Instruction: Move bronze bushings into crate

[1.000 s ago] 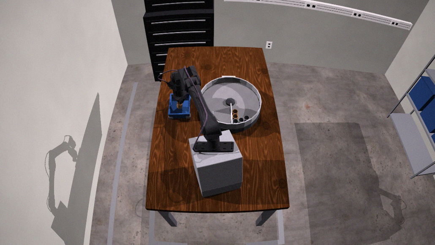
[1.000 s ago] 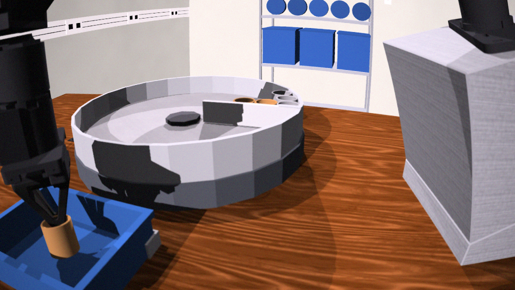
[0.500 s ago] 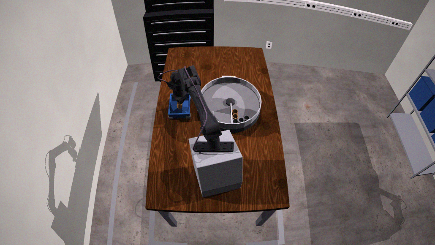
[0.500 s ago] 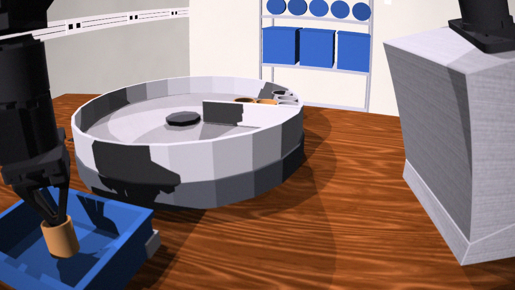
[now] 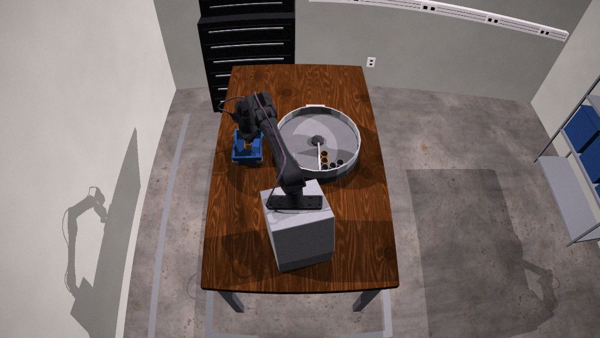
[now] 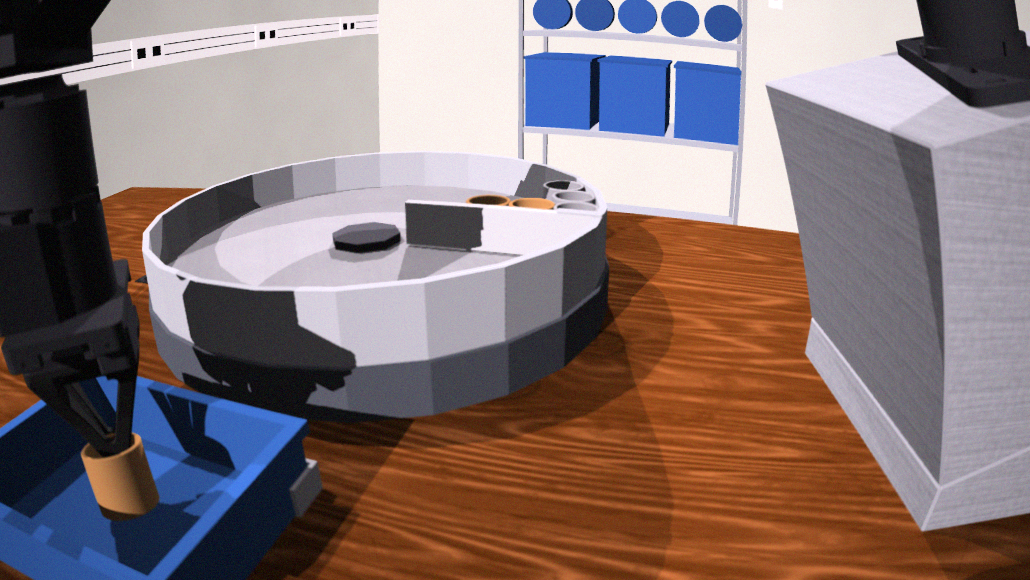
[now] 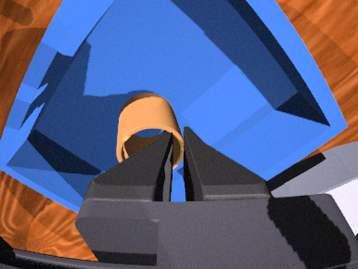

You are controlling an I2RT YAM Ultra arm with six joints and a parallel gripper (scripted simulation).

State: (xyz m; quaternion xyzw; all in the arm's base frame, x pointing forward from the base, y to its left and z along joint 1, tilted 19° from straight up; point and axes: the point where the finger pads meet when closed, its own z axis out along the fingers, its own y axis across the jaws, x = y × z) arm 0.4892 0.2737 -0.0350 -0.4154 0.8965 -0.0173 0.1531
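Right now my hand is 2 cm above the blue crate, 1 cm to the right of it and 1 cm past it. The rest, counted from my hand: grey turntable: 33 cm to the right, 3 cm ahead, 1 cm above.
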